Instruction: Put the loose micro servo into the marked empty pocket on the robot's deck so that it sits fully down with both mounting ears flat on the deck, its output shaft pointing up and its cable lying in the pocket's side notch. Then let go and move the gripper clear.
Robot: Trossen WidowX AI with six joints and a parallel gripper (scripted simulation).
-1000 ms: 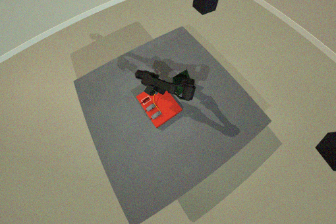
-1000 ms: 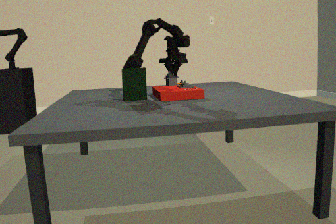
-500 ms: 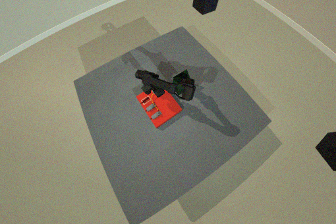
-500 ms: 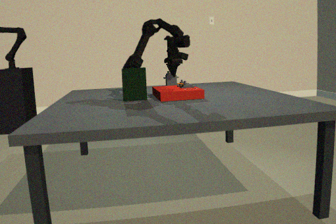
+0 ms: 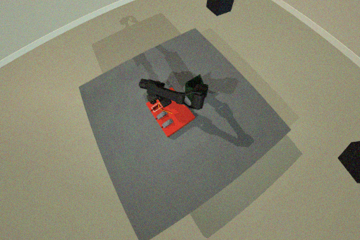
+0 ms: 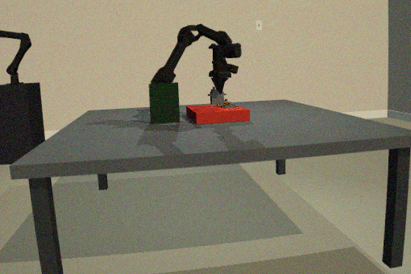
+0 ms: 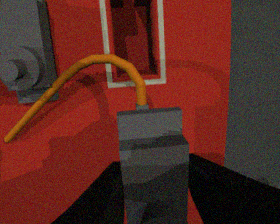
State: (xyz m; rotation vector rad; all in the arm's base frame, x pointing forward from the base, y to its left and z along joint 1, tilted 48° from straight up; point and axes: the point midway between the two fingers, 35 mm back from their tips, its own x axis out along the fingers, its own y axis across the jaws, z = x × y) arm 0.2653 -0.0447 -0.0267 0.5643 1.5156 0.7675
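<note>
The red deck lies 50 mm behind my gripper tip, 70 mm to the left of it and 100 mm below it.
</note>
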